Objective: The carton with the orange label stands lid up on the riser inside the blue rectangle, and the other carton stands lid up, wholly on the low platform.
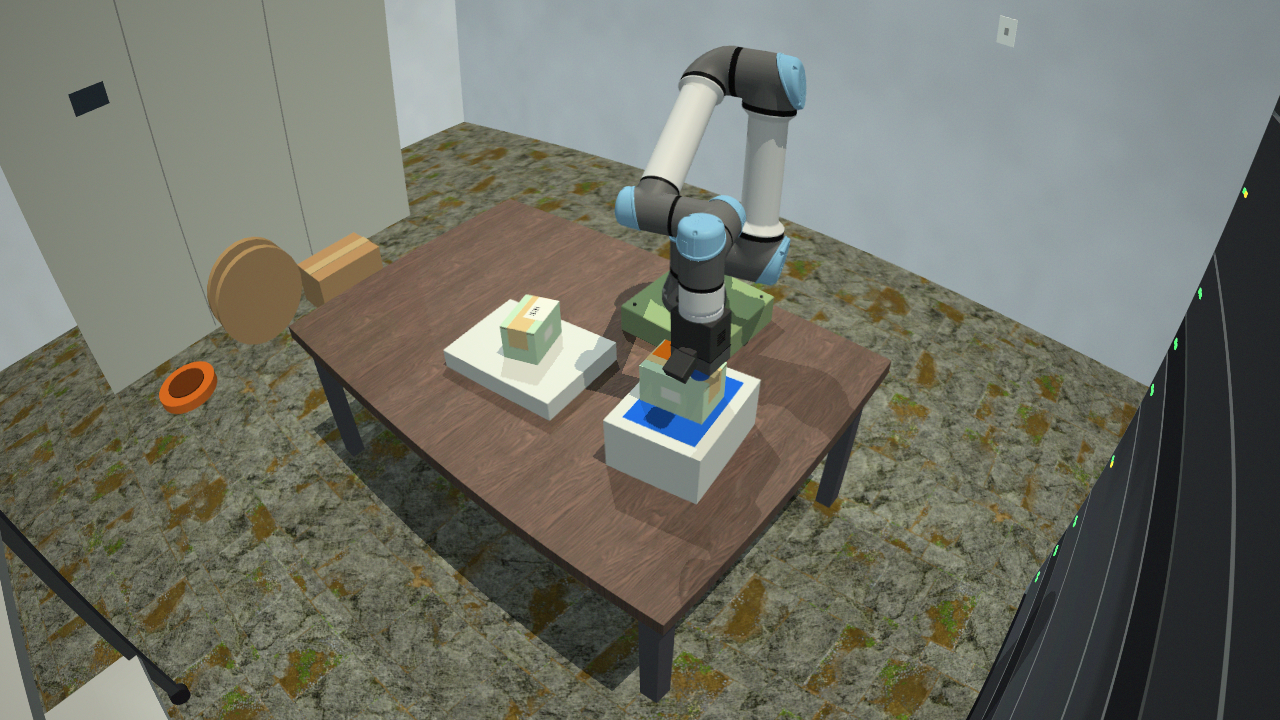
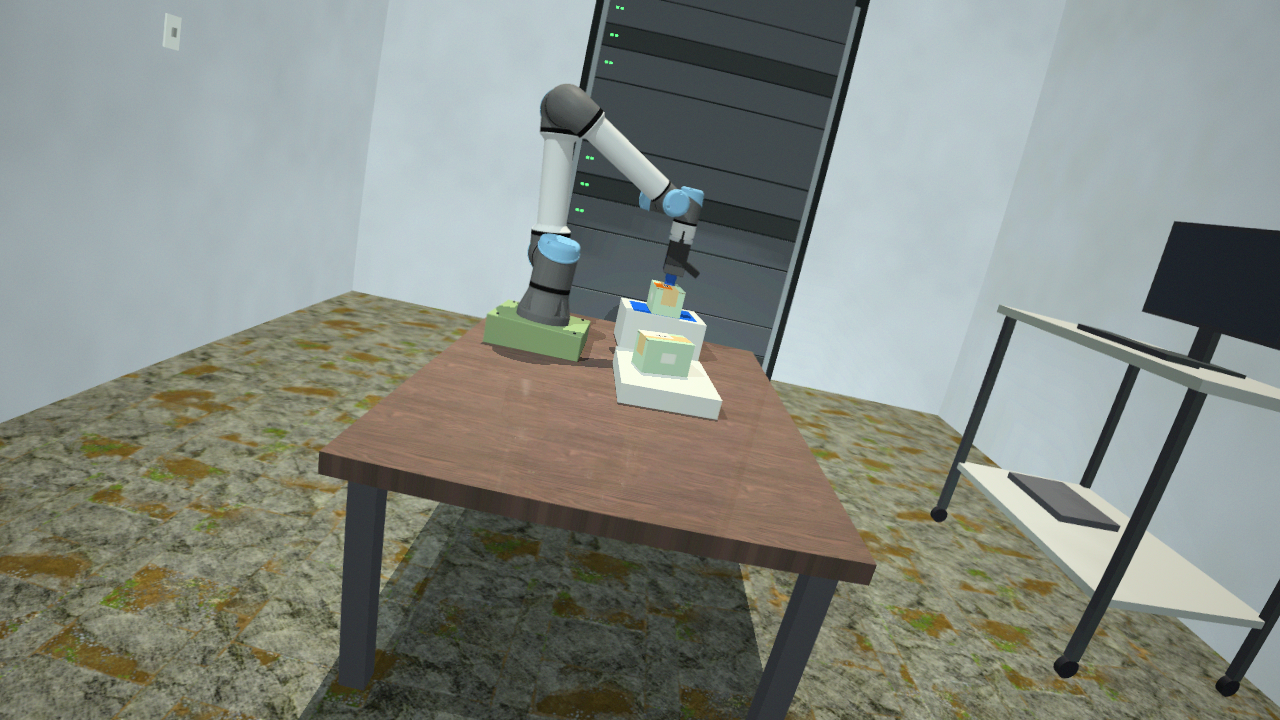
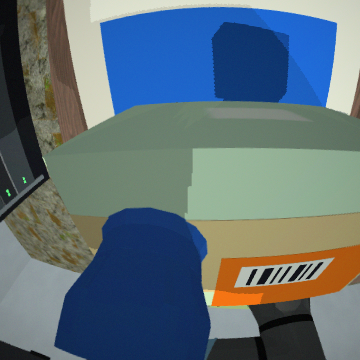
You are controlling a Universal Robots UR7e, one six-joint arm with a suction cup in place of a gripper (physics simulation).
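The carton with the orange label (image 1: 671,396) (image 2: 665,300) (image 3: 275,185) stands lid up on the white riser (image 1: 651,456) (image 2: 626,331) (image 3: 85,60). Blue of the rectangle (image 1: 693,435) (image 2: 639,306) (image 3: 150,60) shows around its visible lower edges; its far side is hidden. My suction cup (image 1: 700,374) (image 2: 670,280) (image 3: 155,215) is at the carton's lid, beside the orange label, with suction off, so the gripper is open. The other carton (image 1: 537,342) (image 2: 662,355) is pale green with tape on top and stands lid up, wholly on the low white platform (image 1: 572,371) (image 2: 671,399).
The arm's green base block (image 1: 651,324) (image 2: 537,338) stands on the wooden table (image 1: 465,447) (image 2: 572,456) behind the riser. A wheeled cart (image 2: 1127,353) stands beside the table. A cardboard box (image 1: 342,268) and an orange ring (image 1: 170,400) show beyond the table's left edge.
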